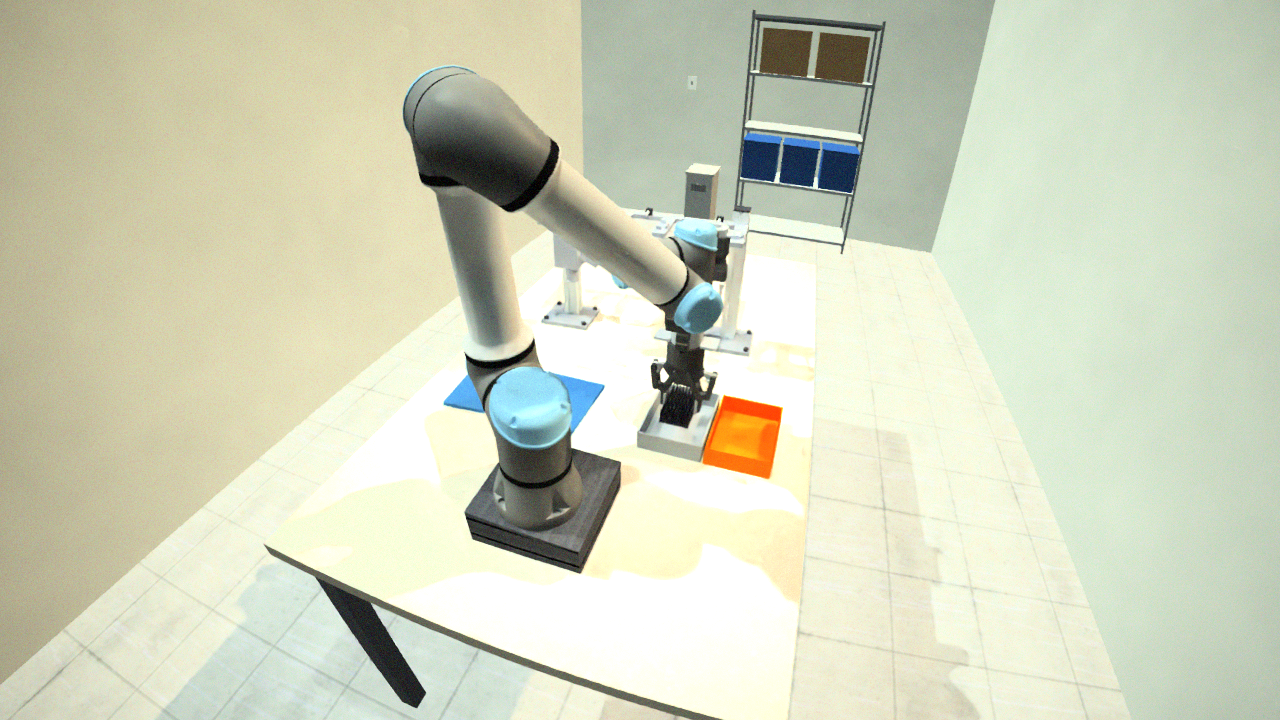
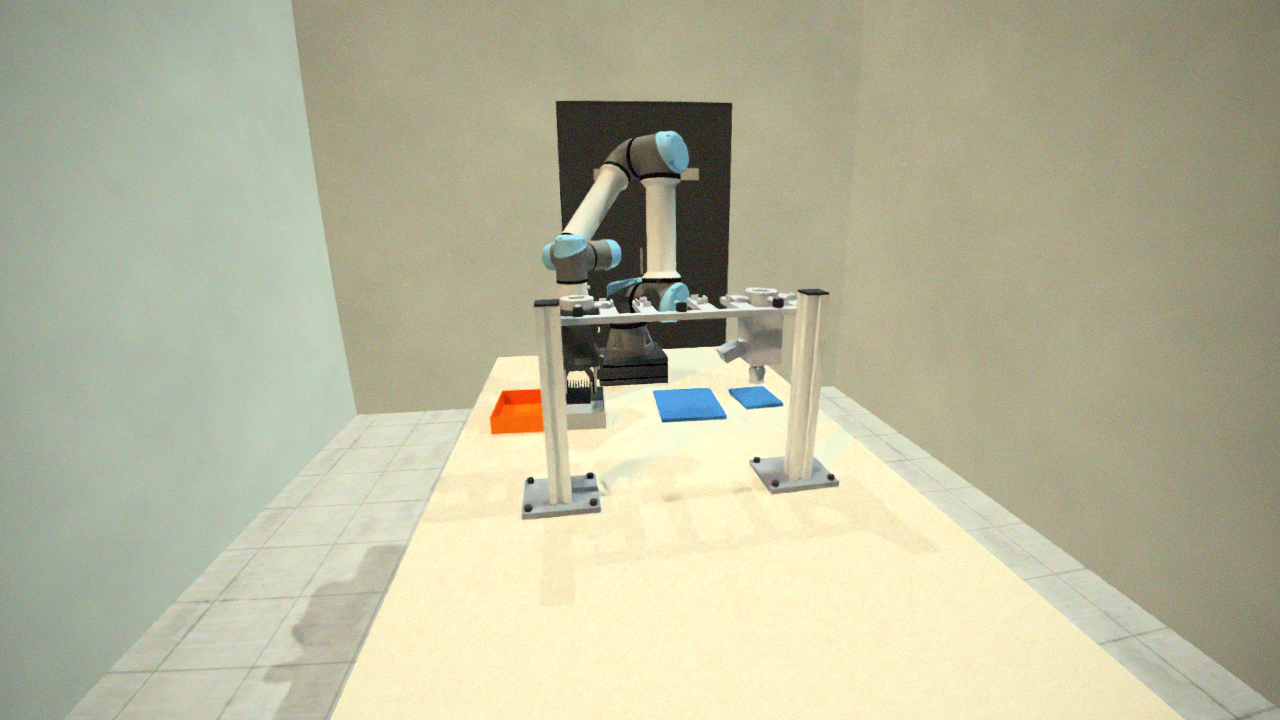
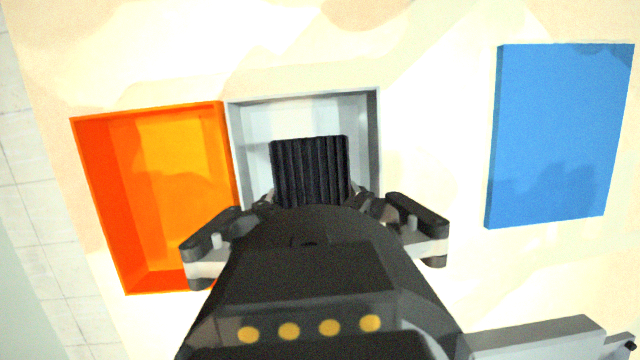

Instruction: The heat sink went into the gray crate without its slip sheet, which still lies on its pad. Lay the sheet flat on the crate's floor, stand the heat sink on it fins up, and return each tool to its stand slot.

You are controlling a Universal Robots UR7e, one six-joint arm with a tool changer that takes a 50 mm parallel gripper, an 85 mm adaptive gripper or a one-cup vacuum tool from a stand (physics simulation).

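Pixels of known places: arm's base, link origin: (image 1: 538,494) (image 2: 630,350).
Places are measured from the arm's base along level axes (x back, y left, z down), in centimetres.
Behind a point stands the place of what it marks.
Observation:
My gripper (image 1: 681,391) (image 3: 312,191) is shut on the black heat sink (image 1: 677,407) {x -27.5, y -21.1, z -0.6 cm} (image 2: 578,390) {x -30.2, y -21.6, z 0.4 cm} (image 3: 310,167) {x -27.2, y -21.1, z -0.8 cm}, one finger on each side. The heat sink is upright, fins up, low inside the gray crate (image 1: 666,445) {x -21.4, y -19.8, z 4.6 cm} (image 2: 588,419) {x -40.0, y -21.0, z 4.5 cm} (image 3: 378,140) {x -27.1, y -14.6, z 2.8 cm}. Its underside is hidden, so I cannot tell whether it touches the floor. A pale area shows on the crate's floor; I cannot tell whether it is the slip sheet. The sheet does not show on the large blue pad (image 1: 581,394) {x -36.9, y 1.8, z 6.1 cm} (image 2: 689,404) {x -34.6, y 7.2, z 6.1 cm} (image 3: 560,135) {x -32.4, y 7.2, z 6.1 cm}. The small blue pad (image 2: 755,397) {x -35.5, y 26.4, z 6.1 cm} is bare.
An orange crate (image 1: 737,460) {x -18.8, y -34.1, z 4.1 cm} (image 2: 517,424) {x -37.1, y -37.8, z 4.9 cm} (image 3: 97,200) {x -25.4, y -42.0, z 3.0 cm} stands right beside the gray crate. The tool stand (image 2: 802,394) {x -78.0, y 12.4, z -11.9 cm} rises beyond them, with a gray tool (image 2: 760,338) {x -68.2, y 8.6, z -20.3 cm} hanging at one end and a dark tool (image 1: 721,255) {x -56.9, y -27.2, z -22.9 cm} at the other.

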